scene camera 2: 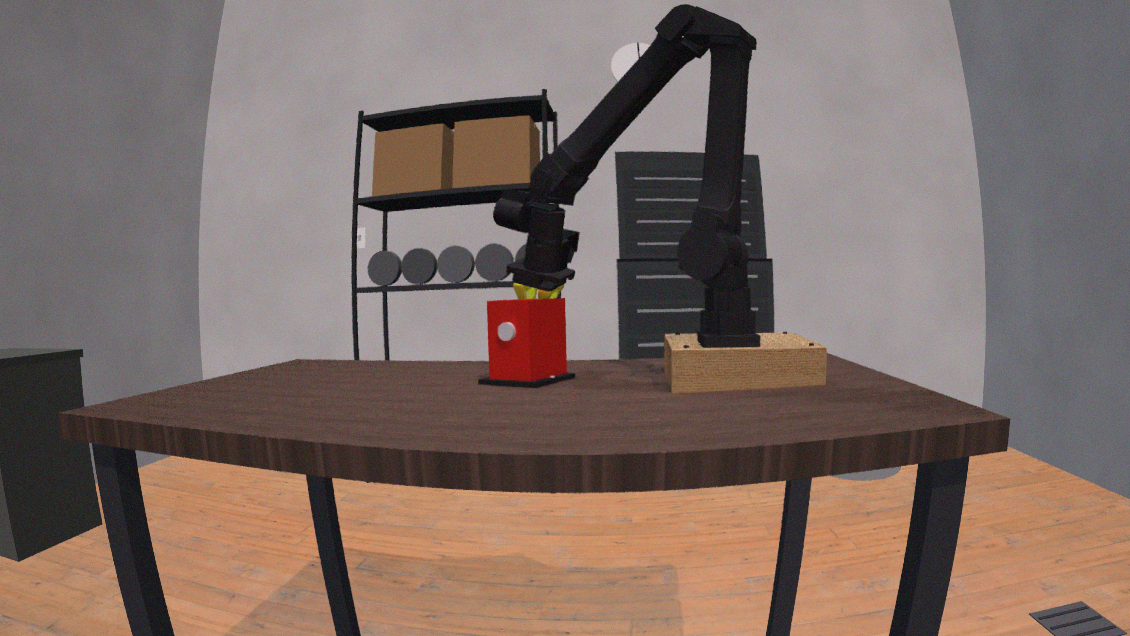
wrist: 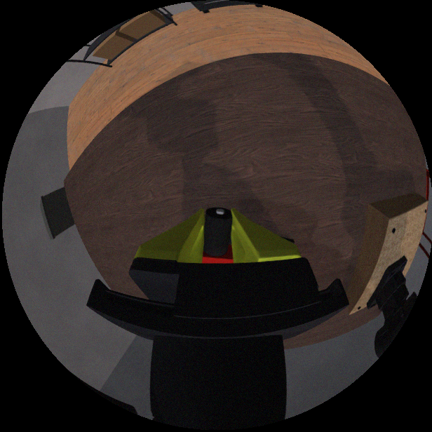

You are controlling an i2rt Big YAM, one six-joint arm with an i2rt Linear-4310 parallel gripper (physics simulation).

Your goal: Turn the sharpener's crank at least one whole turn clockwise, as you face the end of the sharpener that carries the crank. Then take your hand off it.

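Seen in the pictures: arm's base at its link origin: (scene camera 2: 727,343).
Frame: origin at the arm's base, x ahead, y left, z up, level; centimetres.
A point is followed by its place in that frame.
The red sharpener (scene camera 2: 528,341) {x 29.5, y -2.6, z 0.7 cm} stands upright on its black base on the table, with a pale round disc on the face toward the scene camera. In the wrist view a strip of red (wrist: 218,259) shows between the fingers. The crank's black cylindrical handle (wrist: 218,232) stands between the yellow fingertips, its round end with a light dot toward the top. My gripper (scene camera 2: 539,291) (wrist: 217,214) is shut on this handle, pointing down behind the sharpener's top edge in the scene view. The crank arm and handle are hidden there behind the sharpener.
The dark wooden table (scene camera 2: 442,418) {x 35.7, y 25.8, z -6.0 cm} (wrist: 280,125) carries the sharpener. The arm's wooden base block (scene camera 2: 747,368) {x -2.0, y 7.3, z -3.0 cm} (wrist: 372,255) stands to the right of the sharpener. A shelf unit (scene camera 2: 358,237) with boxes and a dark drawer cabinet (scene camera 2: 687,205) stand behind the table.
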